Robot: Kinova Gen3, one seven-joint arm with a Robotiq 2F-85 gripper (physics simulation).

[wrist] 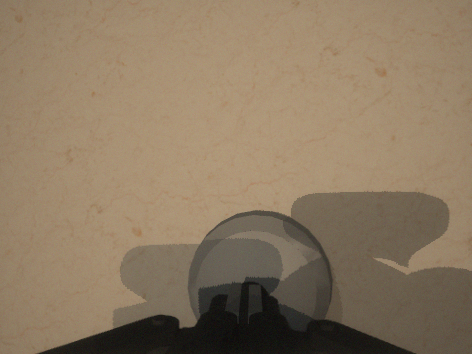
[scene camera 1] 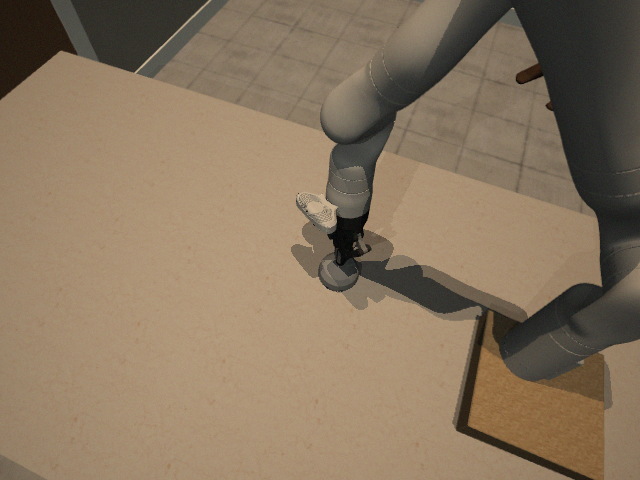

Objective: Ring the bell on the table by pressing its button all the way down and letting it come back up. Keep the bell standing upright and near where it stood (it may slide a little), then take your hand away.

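Seen in the pictures: gripper, fingertip midpoint: [wrist: 245, 305] [scene camera 1: 340, 259]; arm's base, link origin: [scene camera 1: 525, 355].
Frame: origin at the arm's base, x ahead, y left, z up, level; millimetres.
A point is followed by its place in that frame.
Observation:
The bell, a round grey dome [scene camera 1: 338, 280] {x 361, y -36, z -16 mm} [wrist: 239, 265] {x 372, y -51, z -6 mm}, stands upright on the table. My gripper [scene camera 1: 339, 262] {x 368, y -66, z 13 mm} [wrist: 245, 305] {x 368, y -66, z 13 mm} is shut and points down, with its fingertips over the middle of the dome's top. The fingertips cover the button, with at most a dark edge showing around them in the wrist view. Whether they touch the button and how far down it is cannot be told. Shadows of the gripper and arm fall across the dome and the table beside it.
The pale table [scene camera 1: 155, 310] {x 681, y 132, z -49 mm} spreads around the bell. A wooden board [scene camera 1: 522, 418] {x -1, y 112, z 6 mm} with a dark edge lies at the lower right under the arm's base. The arm [scene camera 1: 348, 186] {x 373, y -62, z 242 mm} rises behind the bell. Beyond the table's far edge is a tiled floor [scene camera 1: 248, 62].

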